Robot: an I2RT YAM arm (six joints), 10 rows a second.
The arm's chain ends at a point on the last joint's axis. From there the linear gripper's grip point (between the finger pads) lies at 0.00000 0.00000 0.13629 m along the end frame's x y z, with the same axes.
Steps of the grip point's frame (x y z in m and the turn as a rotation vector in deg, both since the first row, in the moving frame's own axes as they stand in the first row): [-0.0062 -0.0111 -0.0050 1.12 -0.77 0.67]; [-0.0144 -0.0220 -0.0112 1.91 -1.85 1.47]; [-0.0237 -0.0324 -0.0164 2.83 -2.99 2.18]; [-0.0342 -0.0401 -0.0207 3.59 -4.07 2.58]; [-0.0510 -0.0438 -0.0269 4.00 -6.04 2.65]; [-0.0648 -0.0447 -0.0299 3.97 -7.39 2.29]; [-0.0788 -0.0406 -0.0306 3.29 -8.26 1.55]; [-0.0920 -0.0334 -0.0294 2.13 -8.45 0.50]
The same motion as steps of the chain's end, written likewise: [-0.0044 -0.0084 -0.0050 1.12 -0.77 0.67]; [-0.0101 -0.0174 -0.0111 1.91 -1.85 1.47]; [-0.0167 -0.0255 -0.0160 2.83 -2.99 2.18]; [-0.0247 -0.0314 -0.0201 3.59 -4.07 2.58]; [-0.0369 -0.0340 -0.0258 4.00 -6.04 2.65]; [-0.0475 -0.0349 -0.0284 3.97 -7.39 2.29]; [-0.0593 -0.0325 -0.0290 3.29 -8.26 1.55]; [-0.0720 -0.0283 -0.0278 2.13 -8.45 0.50]
